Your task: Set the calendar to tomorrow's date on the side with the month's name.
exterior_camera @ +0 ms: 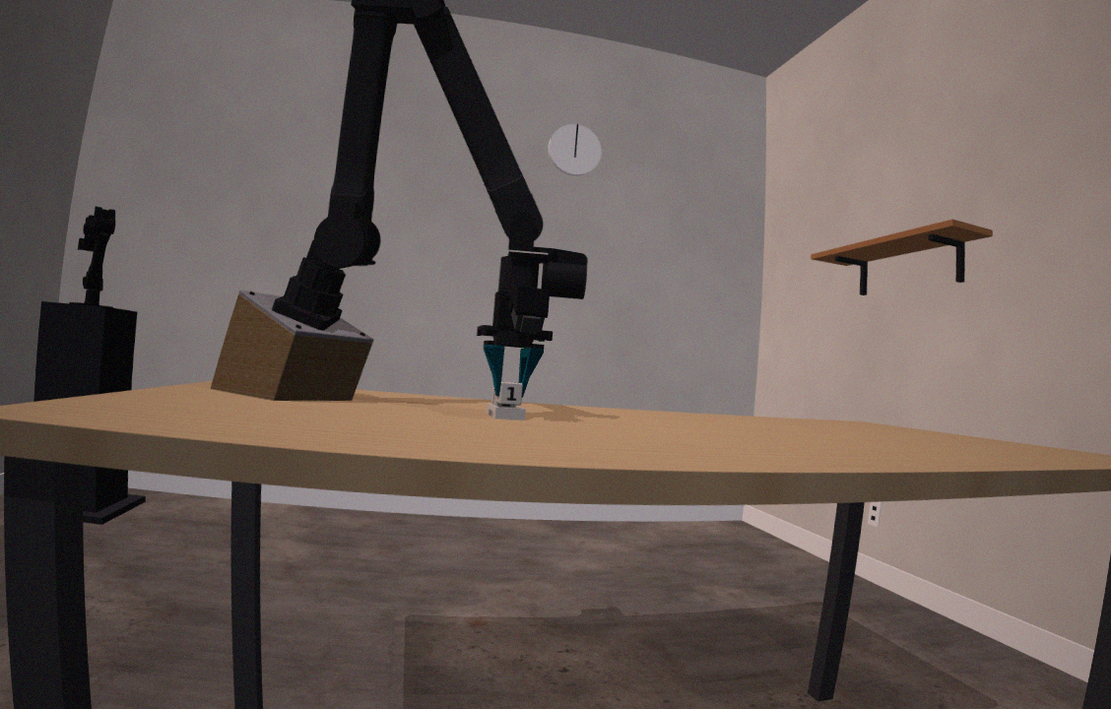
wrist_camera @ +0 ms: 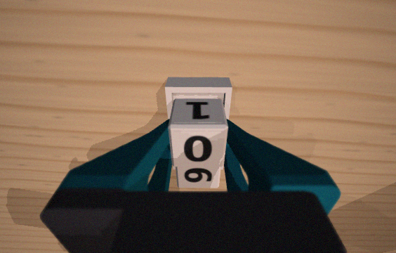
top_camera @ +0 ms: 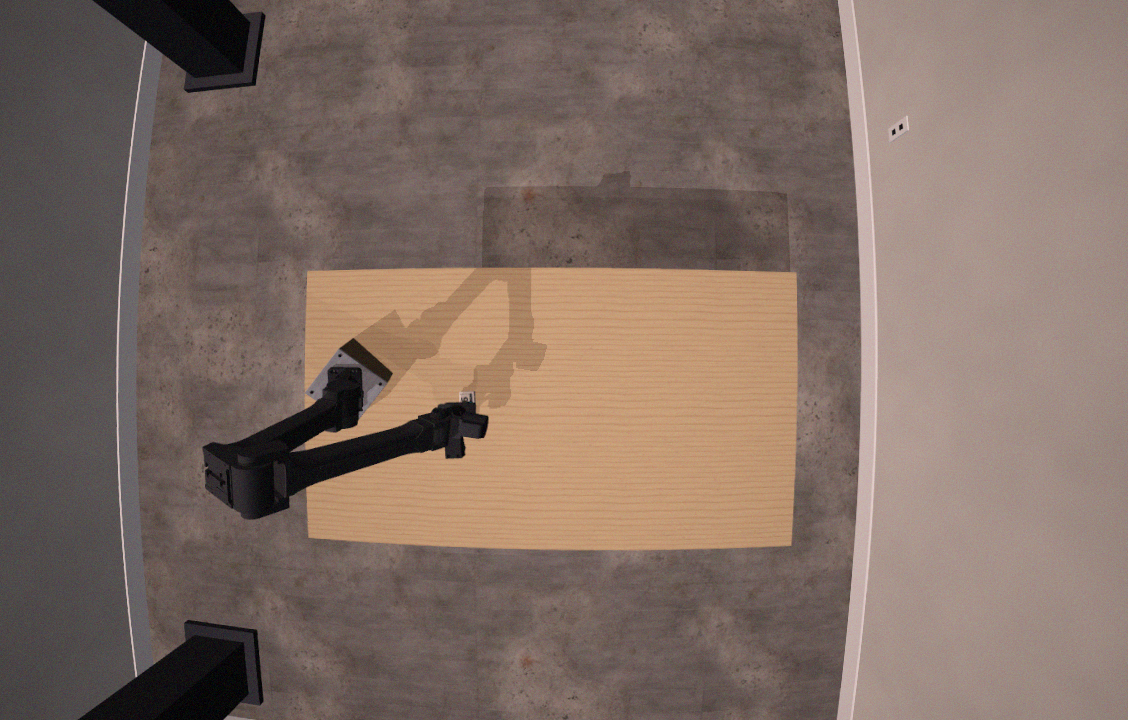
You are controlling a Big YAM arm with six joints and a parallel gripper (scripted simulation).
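My gripper is now right at the cube. From my hand the other things lie so: white tray: 2 cm to the left, 3 cm below.
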